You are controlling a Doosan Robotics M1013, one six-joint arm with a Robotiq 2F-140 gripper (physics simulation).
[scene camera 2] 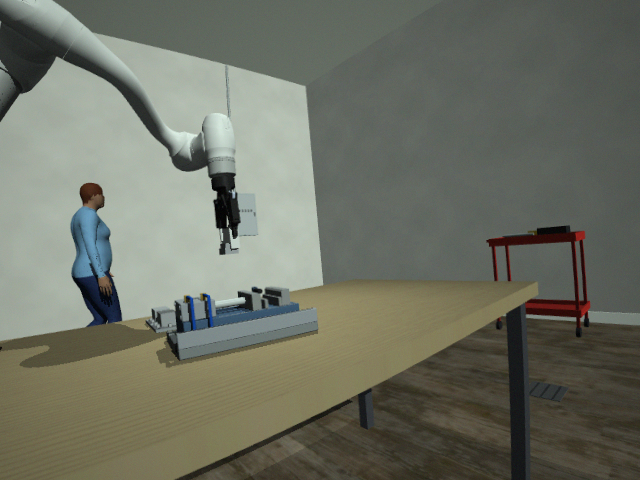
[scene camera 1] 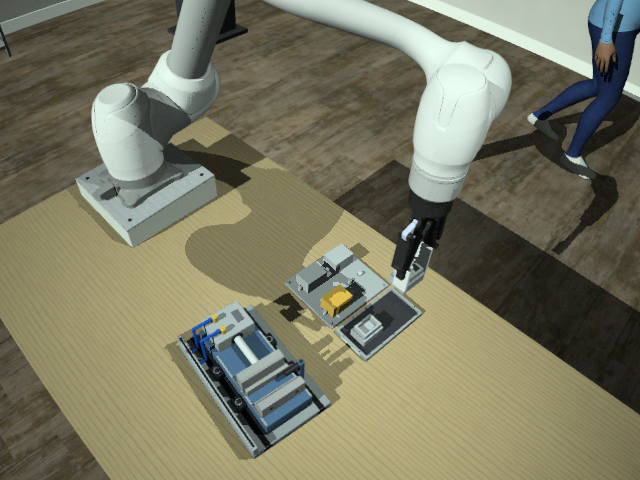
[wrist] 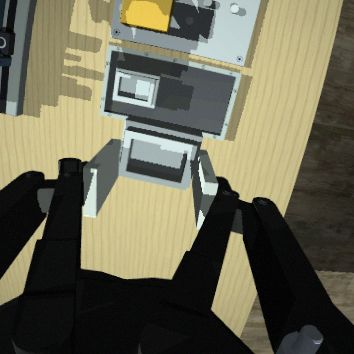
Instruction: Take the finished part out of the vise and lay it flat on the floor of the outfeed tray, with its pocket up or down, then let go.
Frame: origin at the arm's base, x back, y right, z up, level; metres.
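Seen in the pictures: gripper, fingertip midpoint: (scene camera 2: pixel 230 249) (scene camera 1: pixel 409 277) (wrist: pixel 157 161); arm's base, origin of the base link: (scene camera 1: pixel 140 177).
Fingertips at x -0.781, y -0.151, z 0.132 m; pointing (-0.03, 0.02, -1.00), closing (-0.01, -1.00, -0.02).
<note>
Offsets run from my fingertips to a thing's middle.
My gripper (scene camera 1: pixel 412 269) (scene camera 2: pixel 229 236) (wrist: pixel 157 161) is shut on a grey part. In the wrist view the held part @(dx +0.007, dy -0.001, dz +0.002 m) (wrist: pixel 155 180) sits between the finger pads, its rectangular pocket facing the camera. In scene camera 2 it is high above the table. The outfeed tray (scene camera 1: pixel 397 310) (wrist: pixel 210 106) has a dark floor and a pale rim; in the wrist view the held part overlaps its near edge. A smaller-looking grey part @(dx +0.040, dy +0.052, dz -0.180 m) (scene camera 1: pixel 363 336) (wrist: pixel 131 101) lies in the tray, pocket up. The blue vise @(dx +0.142, dy +0.306, dz -0.153 m) (scene camera 1: pixel 292 408) (scene camera 2: pixel 258 313) shows no part between its jaws.
A grey plate @(dx +0.181, dy -0.006, dz -0.199 m) (scene camera 1: pixel 373 276) (wrist: pixel 222 46) beside the tray carries grey blocks, pegs and a yellow block @(dx +0.140, dy +0.044, dz -0.177 m) (scene camera 1: pixel 338 298) (wrist: pixel 145 14). Blue hoses stand at the vise's end. A person (scene camera 1: pixel 604 98) (scene camera 2: pixel 93 242) stands beyond the table. A red cart (scene camera 2: pixel 547 238) is at the far right.
</note>
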